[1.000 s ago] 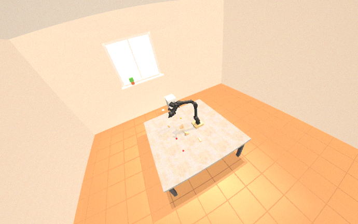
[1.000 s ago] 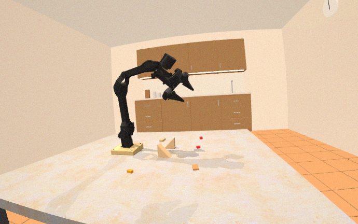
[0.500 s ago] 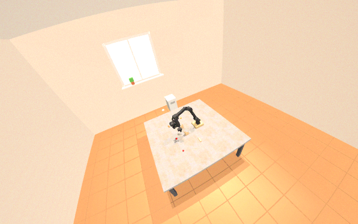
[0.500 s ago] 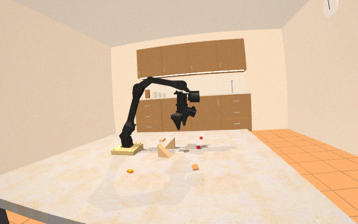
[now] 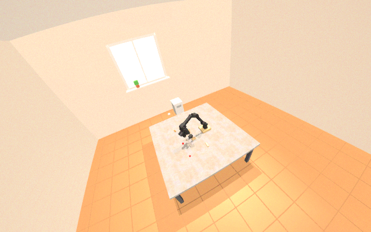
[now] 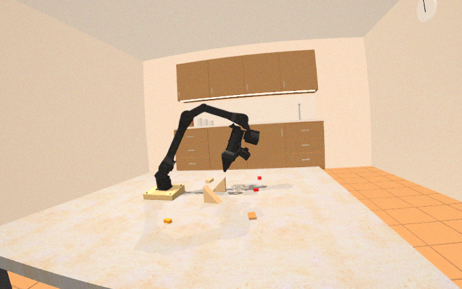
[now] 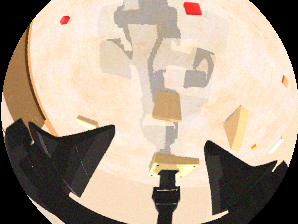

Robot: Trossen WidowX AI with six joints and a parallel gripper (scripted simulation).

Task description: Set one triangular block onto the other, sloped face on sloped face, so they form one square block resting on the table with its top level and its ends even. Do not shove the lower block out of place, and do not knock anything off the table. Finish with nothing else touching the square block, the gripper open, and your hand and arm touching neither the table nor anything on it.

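My gripper tip is now 80 mm above the tan triangular block, 20 mm past it and 10 mm to the left of it. Round my gripper tip: yellow piece (400 mm to the right, 110 mm behind, 100 mm below).
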